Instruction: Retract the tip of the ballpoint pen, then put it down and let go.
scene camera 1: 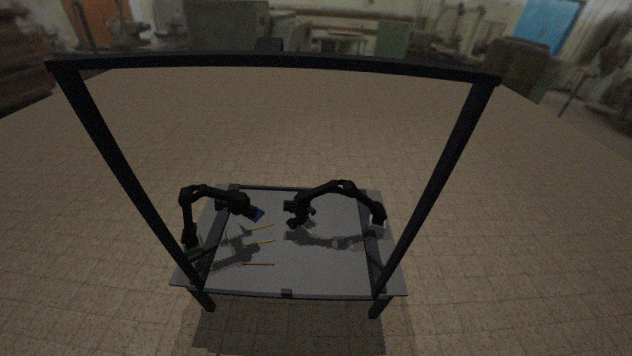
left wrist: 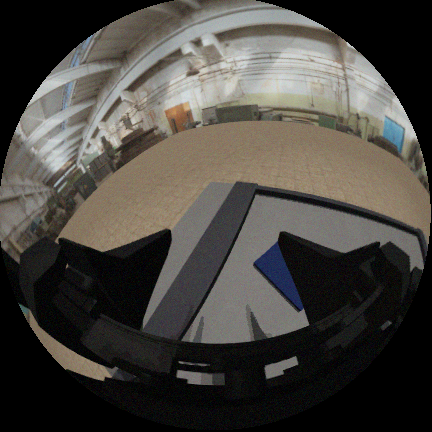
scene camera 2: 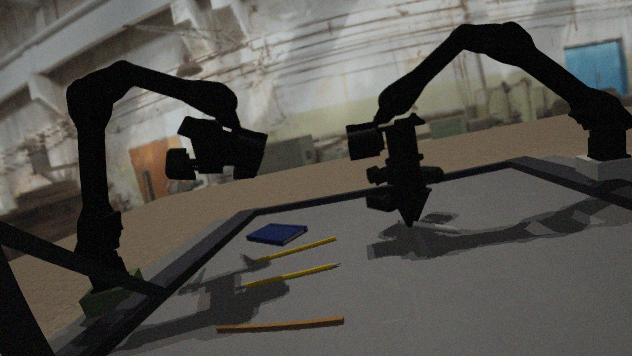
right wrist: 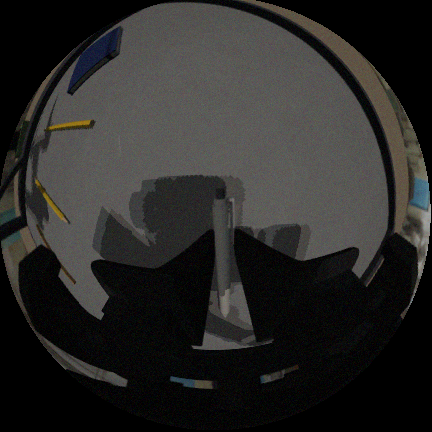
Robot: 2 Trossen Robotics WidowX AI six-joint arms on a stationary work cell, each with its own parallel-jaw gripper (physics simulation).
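Frame: origin at the left arm's base, x ahead, y left, z up, level; millimetres.
Seen in the pictures: left gripper, fingertip midpoint: (left wrist: pixel 226 236) (scene camera 2: pixel 214 177); right gripper, fingertip midpoint: (scene camera 1: pixel 301 224) (scene camera 2: pixel 412 225) (right wrist: pixel 223 234); left arm's base at its link origin: (scene camera 1: pixel 191 243); right arm's base at its link origin: (scene camera 1: pixel 377 220) (scene camera 2: pixel 608 156).
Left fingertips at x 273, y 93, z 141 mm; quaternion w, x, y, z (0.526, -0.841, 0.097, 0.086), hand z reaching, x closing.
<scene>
Offsets run from my left fingertips to a thing's top centre. Level surfaces: height alone.
The grey ballpoint pen {dy -265, dx +355, dz -169 mm} (right wrist: pixel 222 225) (scene camera 2: pixel 438 227) lies on the grey table {dz -181 mm} (scene camera 1: pixel 314 268) (scene camera 2: pixel 385 300) right of the middle. Its clip and push-button end point away from the wrist, its pale tip toward it. My right gripper (right wrist: pixel 223 234) (scene camera 2: pixel 409 222) (scene camera 1: pixel 295 222) points straight down with its fingertips at the table and is shut on the pen's barrel. My left gripper (left wrist: pixel 226 236) (scene camera 1: pixel 252 212) (scene camera 2: pixel 247 155) is open and empty. It hovers at the table's far left, above a blue notebook {dy +4, dx +107, dz -169 mm} (left wrist: pixel 278 271) (scene camera 1: pixel 258 214) (scene camera 2: pixel 276 233) (right wrist: pixel 95 56).
Two yellow pencils {dy -133, dx +110, dz -174 mm} (scene camera 2: pixel 295 250) {dy -233, dx +72, dz -173 mm} (scene camera 2: pixel 290 275) (scene camera 1: pixel 261 227) (scene camera 1: pixel 259 242) and a brown wooden pencil {dy -355, dx +22, dz -174 mm} (scene camera 2: pixel 279 324) (scene camera 1: pixel 258 263) lie left of the middle. A dark frame rail (left wrist: pixel 209 257) runs along the left edge, and a tall black post (scene camera 1: pixel 438 176) stands at the right.
</scene>
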